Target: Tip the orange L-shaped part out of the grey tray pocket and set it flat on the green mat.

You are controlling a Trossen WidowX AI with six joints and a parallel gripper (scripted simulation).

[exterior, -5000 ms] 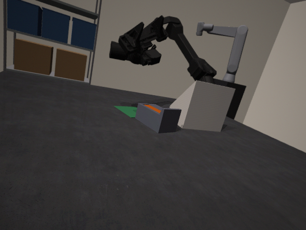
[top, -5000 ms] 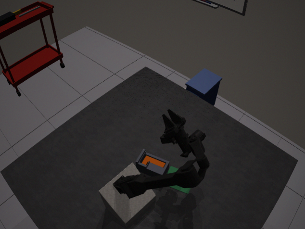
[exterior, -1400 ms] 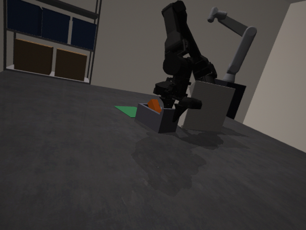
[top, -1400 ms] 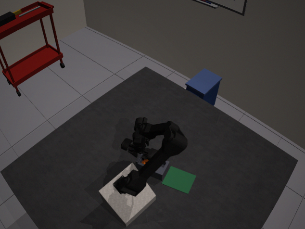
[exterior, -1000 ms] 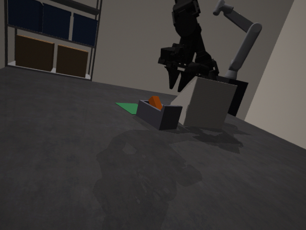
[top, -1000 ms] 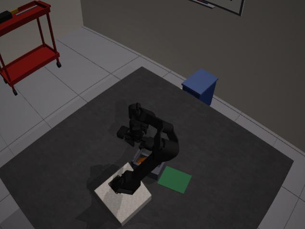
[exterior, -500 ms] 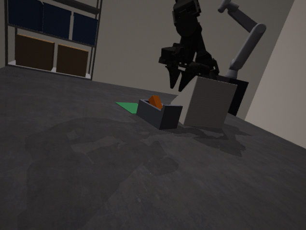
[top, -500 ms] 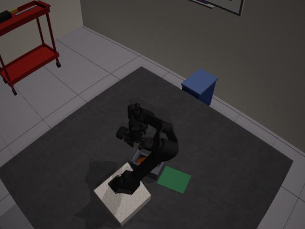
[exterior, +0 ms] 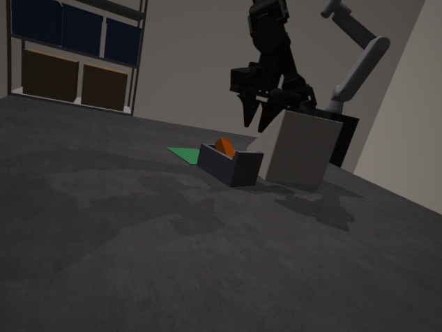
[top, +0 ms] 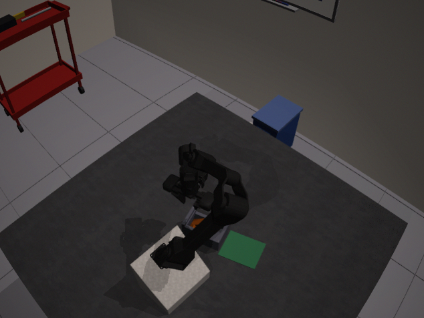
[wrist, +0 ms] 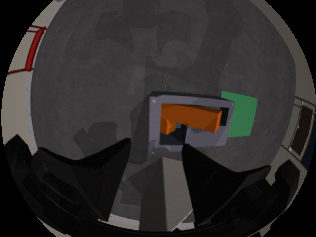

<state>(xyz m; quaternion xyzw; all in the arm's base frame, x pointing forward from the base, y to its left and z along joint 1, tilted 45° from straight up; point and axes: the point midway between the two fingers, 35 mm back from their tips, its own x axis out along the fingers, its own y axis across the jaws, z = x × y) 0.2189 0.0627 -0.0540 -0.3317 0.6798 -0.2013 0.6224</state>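
Now: gripper tip 4 cm to the left of the orange L-shaped part and 10 cm above it. The rest, counted from my gripper tip: green mat: 5 cm ahead, 21 cm to the right, 16 cm below.
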